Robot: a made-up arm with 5 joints.
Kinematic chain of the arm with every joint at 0, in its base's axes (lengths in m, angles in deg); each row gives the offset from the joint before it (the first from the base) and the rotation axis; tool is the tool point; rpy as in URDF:
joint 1: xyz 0.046 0 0.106 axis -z
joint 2: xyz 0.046 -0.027 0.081 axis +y
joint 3: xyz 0.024 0 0.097 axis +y
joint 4: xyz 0.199 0 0.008 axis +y
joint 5: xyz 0.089 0.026 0 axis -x
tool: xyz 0 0 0 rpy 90 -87.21 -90
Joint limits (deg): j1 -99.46..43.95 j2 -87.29..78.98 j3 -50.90..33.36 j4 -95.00..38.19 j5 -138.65..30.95
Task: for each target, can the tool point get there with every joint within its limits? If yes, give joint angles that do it. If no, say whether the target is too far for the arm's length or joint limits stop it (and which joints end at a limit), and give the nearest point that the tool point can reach.
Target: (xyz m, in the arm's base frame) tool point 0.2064 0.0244 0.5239
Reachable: yes | joints -9.01 -32.78 -17.13 -22.74 -15.02
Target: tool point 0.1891 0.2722 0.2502
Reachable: yes | joints -62.45 -23.79 24.79 25.54 -85.95
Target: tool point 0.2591 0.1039 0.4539
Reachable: yes | joints -26.24 -35.90 3.68 -11.39 -94.51
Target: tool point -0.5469 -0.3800 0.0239
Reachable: no: too far | nearest point -0.1885 -0.1503 0.2945 | short by 0.504 m
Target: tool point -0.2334 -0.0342 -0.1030
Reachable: no: joint limits stop it (at a limit: joint 1, joint 2, joint 3) | nearest point 0.0424 0.0279 -0.0791 | short by 0.284 m
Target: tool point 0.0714 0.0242 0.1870
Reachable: no: joint limits stop it (at a limit: joint 1, joint 2, joint 3, joint 4) | nearest point 0.0470 0.0002 -0.0489 | short by 0.238 m
